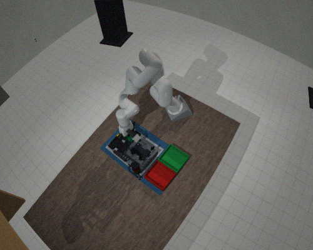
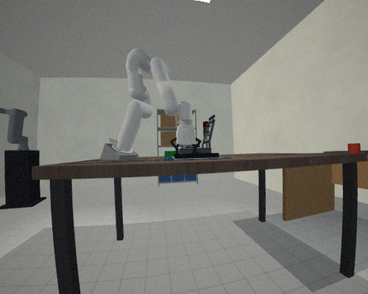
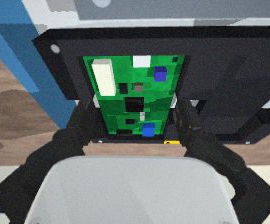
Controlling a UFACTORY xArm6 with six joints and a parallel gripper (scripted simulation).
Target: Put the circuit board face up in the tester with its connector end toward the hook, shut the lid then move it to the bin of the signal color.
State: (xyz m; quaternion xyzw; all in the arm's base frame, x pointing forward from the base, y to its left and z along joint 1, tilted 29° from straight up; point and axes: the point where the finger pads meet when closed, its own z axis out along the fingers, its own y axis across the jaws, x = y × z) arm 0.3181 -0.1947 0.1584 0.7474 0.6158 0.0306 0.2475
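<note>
Now: the green circuit board right at my hand. The rest, counted from my hand: tester lid 22 cm ahead, 12 cm to the left, 16 cm above; then tester plate 11 cm ahead, 15 cm to the left, 5 cm above; then black latch block 6 cm ahead, 22 cm to the left, 6 cm above.
</note>
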